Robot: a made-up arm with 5 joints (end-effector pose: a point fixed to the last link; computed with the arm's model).
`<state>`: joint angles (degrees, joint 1 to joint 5).
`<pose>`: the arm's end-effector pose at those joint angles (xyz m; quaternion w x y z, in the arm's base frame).
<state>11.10 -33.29 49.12 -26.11 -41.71</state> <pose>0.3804 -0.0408 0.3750 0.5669 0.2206 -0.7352 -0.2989</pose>
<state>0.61 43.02 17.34 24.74 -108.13</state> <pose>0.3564 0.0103 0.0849 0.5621 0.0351 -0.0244 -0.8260</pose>
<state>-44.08 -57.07 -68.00 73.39 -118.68</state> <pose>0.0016 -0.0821 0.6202 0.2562 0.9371 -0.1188 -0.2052</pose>
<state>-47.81 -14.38 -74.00 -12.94 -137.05</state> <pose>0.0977 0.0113 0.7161 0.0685 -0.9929 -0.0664 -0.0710</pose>
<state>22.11 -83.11 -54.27 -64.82 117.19</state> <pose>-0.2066 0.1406 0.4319 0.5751 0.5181 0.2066 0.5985</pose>
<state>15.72 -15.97 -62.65 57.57 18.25</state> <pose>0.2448 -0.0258 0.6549 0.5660 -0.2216 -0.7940 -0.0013</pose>
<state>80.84 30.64 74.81 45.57 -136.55</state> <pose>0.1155 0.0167 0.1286 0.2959 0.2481 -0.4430 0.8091</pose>
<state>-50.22 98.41 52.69 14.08 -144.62</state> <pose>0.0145 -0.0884 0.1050 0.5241 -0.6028 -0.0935 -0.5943</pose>
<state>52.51 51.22 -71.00 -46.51 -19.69</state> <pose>0.3427 -0.2885 0.5044 0.1630 -0.2536 -0.9453 -0.1250</pose>
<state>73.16 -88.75 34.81 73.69 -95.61</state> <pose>0.1481 -0.0974 0.4616 0.0602 0.1257 -0.5615 -0.8157</pose>
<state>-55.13 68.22 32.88 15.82 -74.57</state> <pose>0.1387 0.0711 0.0131 0.9543 -0.2130 0.0938 -0.1875</pose>
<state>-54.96 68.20 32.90 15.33 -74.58</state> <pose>0.1393 0.0716 0.0128 0.9550 -0.2091 0.0924 -0.1892</pose>
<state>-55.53 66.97 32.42 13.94 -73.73</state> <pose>0.1445 0.0805 0.0126 0.9630 -0.1847 0.0822 -0.1784</pose>
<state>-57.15 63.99 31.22 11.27 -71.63</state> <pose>0.1555 0.1022 0.0140 0.9785 -0.1307 0.0588 -0.1486</pose>
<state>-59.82 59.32 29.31 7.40 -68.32</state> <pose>0.1699 0.1374 0.0209 0.9938 -0.0478 0.0218 -0.0982</pose>
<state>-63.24 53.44 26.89 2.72 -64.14</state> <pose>0.1826 0.1829 0.0376 0.9976 0.0550 -0.0255 -0.0321</pose>
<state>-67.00 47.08 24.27 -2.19 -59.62</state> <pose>0.1890 0.2311 0.0651 0.9827 0.1635 -0.0773 0.0394</pose>
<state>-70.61 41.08 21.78 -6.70 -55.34</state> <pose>0.1875 0.2734 0.0994 0.9510 0.2624 -0.1259 0.1040</pose>
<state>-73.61 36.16 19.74 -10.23 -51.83</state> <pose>0.1809 0.3042 0.1328 0.9134 0.3394 -0.1647 0.1528</pose>
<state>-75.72 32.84 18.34 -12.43 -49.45</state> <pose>0.1736 0.3224 0.1576 0.8828 0.3886 -0.1897 0.1835</pose>
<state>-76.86 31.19 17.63 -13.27 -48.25</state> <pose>0.1688 0.3305 0.1702 0.8667 0.4110 -0.2009 0.1987</pose>
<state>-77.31 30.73 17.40 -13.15 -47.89</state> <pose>0.1666 0.3326 0.1734 0.8631 0.4151 -0.2025 0.2043</pose>
